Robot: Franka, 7 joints.
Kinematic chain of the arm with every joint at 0, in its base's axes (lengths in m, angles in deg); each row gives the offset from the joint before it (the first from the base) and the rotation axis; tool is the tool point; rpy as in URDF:
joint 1: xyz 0 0 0.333 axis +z
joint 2: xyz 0 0 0 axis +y
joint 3: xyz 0 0 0.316 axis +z
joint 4: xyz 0.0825 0 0 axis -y
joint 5: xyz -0.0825 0 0.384 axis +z
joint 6: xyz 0 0 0 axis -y
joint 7: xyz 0.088 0 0 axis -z
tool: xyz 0 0 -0.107 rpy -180 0 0
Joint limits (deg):
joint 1: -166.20..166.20
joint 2: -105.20..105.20
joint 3: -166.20..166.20
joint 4: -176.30..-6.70
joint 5: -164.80..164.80
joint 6: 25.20..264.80
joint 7: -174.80..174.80
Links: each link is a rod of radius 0.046 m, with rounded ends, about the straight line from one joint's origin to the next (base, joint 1, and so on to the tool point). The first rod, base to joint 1, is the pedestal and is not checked.
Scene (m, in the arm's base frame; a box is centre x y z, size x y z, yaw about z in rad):
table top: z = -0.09
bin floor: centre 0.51 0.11 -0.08 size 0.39 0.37 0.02 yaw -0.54
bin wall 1: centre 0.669 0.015 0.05 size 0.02 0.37 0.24 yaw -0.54
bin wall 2: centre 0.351 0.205 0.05 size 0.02 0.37 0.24 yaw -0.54
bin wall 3: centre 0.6 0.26 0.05 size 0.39 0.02 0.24 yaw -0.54
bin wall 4: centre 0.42 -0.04 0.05 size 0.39 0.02 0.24 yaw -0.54
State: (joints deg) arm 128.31 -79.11 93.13 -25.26 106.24 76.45 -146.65
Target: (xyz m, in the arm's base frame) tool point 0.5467 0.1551 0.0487
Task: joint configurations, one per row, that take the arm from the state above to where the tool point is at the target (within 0.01 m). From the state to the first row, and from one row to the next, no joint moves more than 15 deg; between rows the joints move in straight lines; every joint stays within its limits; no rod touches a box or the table.
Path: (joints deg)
1: 114.72 -67.21 79.89 -37.36 104.76 79.66 -146.65
2: 101.13 -55.32 66.66 -49.46 103.29 82.87 -146.65
3: 87.54 -43.42 53.42 -61.56 101.81 86.07 -146.65
4: 73.95 -31.52 40.18 -73.66 100.33 89.28 -146.65
5: 60.36 -19.63 26.94 -85.76 98.86 92.49 -146.65
6: 46.77 -7.73 13.71 -97.86 97.38 95.70 -146.65
7: 33.18 4.17 0.47 -109.97 95.91 98.90 -146.65
8: 19.59 16.06 -12.77 -122.07 94.43 102.11 -146.65
9: 19.90 26.76 -12.27 -118.00 95.74 104.75 -146.65
10: 20.22 37.45 -11.77 -113.93 97.05 107.39 -146.65
11: 20.53 48.15 -11.27 -109.87 98.36 110.02 -146.65

